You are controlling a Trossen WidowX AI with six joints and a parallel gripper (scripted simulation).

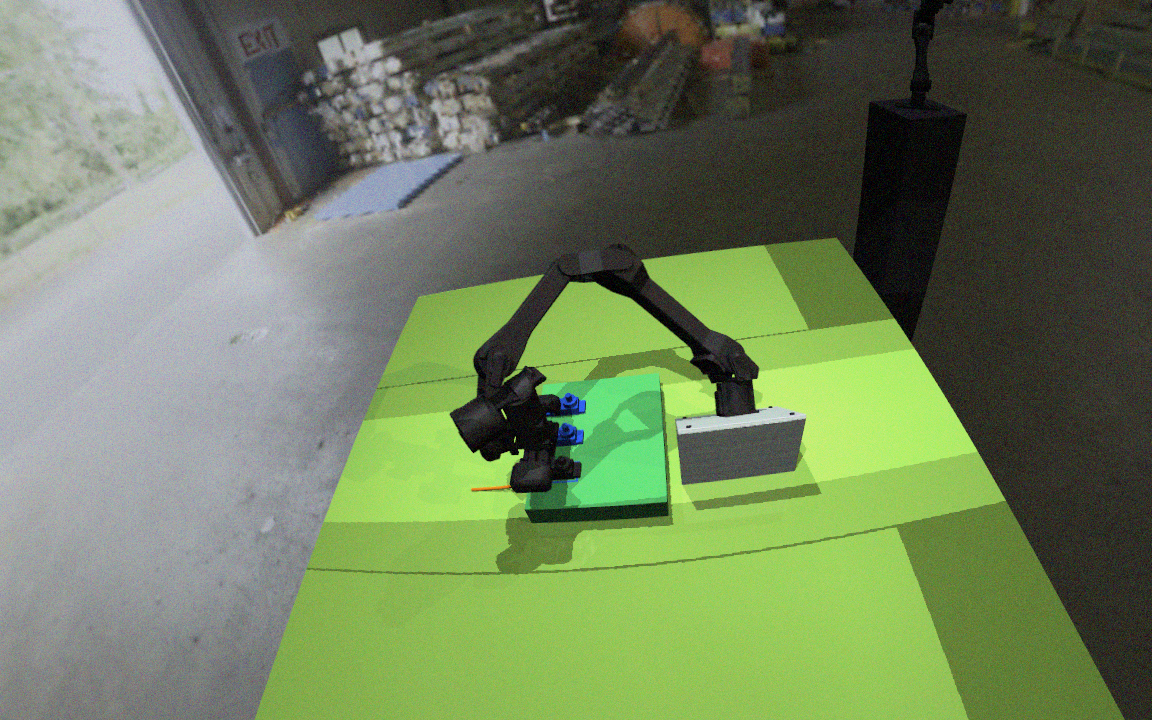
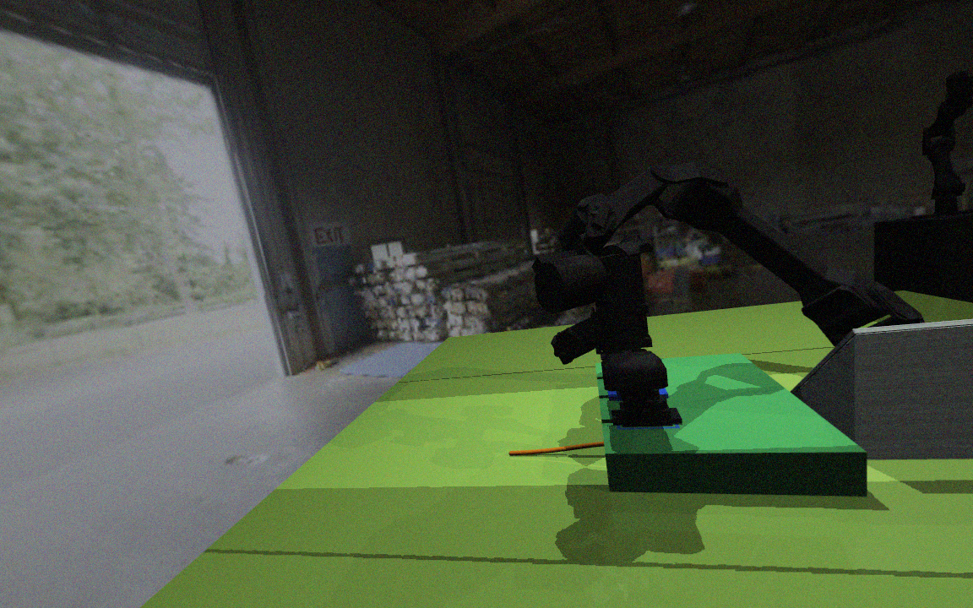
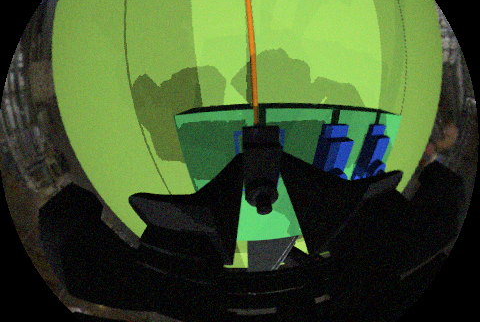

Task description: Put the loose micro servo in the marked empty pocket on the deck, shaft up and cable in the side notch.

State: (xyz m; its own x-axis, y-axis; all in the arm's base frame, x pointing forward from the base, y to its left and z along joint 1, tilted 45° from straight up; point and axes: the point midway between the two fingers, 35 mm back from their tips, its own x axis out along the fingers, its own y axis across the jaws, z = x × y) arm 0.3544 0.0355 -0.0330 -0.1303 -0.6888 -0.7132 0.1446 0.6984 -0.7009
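Now: the green deck 13 cm behind my gripper tip, 6 cm to the right of it and 3 cm below it.
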